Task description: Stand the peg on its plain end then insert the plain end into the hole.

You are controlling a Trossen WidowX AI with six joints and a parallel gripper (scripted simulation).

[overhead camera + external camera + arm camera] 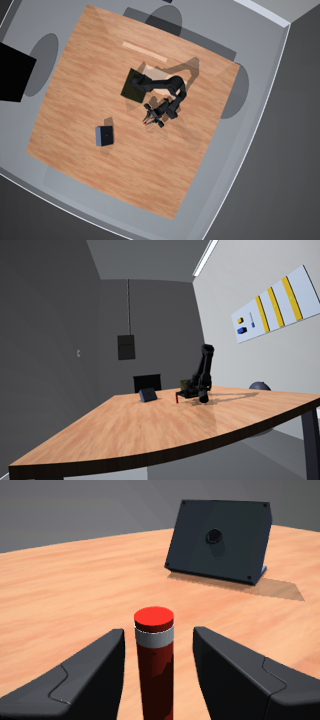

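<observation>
My gripper tip is now 1 cm above the red peg. From my gripper tip the other things lie so: grey sloped panel: 21 cm ahead, 21 cm to the right, 2 cm below.
</observation>
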